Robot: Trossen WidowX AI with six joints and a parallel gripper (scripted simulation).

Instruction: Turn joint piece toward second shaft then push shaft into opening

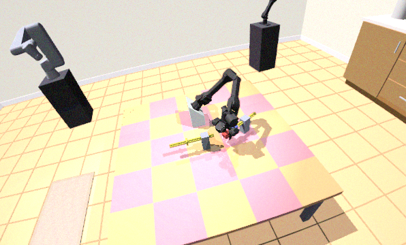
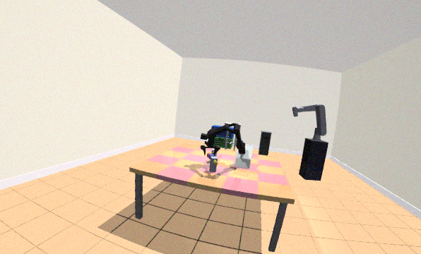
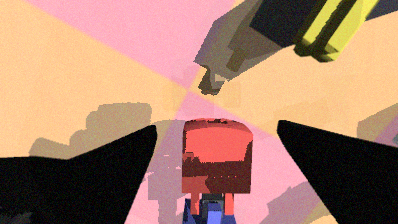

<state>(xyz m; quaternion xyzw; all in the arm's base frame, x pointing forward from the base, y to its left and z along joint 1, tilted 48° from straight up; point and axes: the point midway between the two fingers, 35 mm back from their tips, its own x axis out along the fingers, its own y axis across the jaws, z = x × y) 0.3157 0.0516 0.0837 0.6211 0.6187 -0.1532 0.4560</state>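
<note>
Right now the dark red joint piece is 2 cm to the left of my gripper tip and 1 cm above it.
</note>
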